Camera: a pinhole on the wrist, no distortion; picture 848 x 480 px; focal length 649.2 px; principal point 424.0 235.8 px. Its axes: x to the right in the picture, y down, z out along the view. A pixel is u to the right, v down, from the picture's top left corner.
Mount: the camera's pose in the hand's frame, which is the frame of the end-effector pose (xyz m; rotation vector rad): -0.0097 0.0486 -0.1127 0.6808 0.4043 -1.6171
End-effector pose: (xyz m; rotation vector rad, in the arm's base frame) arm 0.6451 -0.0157 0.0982 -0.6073 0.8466 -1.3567
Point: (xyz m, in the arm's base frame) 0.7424 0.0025 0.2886
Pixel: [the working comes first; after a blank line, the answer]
In the camera's frame: -0.0797 0.0204 0.3235

264 277
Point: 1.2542 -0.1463 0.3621
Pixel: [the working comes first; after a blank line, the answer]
In the camera's frame: -0.5560 0.1742 0.5207

outside the picture
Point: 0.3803 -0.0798 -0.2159
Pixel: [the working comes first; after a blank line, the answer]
In the camera's frame: 0.1401 0.0825 -0.2598

behind the camera
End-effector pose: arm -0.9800 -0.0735 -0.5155 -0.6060 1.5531 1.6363
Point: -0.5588 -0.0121 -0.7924
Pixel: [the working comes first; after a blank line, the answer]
In the camera's frame: 0.2904 0.1128 0.4954

805 384
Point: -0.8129 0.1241 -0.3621
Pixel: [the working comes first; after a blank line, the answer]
In the camera's frame: -0.1566 -0.1062 0.3522

135 40
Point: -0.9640 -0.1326 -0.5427
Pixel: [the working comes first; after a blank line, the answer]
In the camera's frame: 0.0275 0.0290 0.0893

624 447
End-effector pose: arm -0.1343 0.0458 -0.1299 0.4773 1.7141 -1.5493
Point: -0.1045 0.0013 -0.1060
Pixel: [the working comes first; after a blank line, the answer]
In the camera's frame: -0.0636 0.0112 0.1609

168 281
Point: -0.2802 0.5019 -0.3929
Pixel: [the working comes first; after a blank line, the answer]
In the camera's frame: 0.1403 0.1330 -0.3935

behind the camera
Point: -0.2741 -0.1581 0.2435
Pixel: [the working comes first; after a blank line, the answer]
In the camera's frame: 0.1681 -0.0245 0.5093

638 205
